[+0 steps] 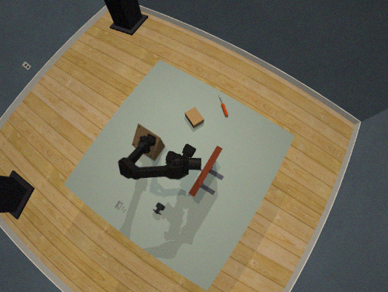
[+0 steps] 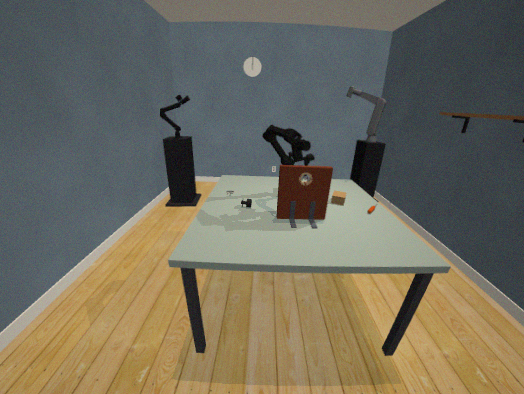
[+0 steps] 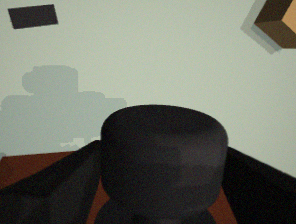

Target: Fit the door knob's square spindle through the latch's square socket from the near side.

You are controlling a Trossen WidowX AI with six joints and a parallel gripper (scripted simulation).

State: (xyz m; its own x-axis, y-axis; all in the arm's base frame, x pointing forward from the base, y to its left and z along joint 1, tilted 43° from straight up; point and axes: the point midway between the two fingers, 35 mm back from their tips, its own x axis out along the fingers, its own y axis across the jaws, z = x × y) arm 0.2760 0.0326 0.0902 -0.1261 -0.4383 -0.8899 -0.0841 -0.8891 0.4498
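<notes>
The dark door knob is 40 mm ahead of my hand, 30 mm below it and 10 mm to the left of it. Round my hand: wooden block (350 mm to the left, 260 mm below, 120 mm behind).
</notes>
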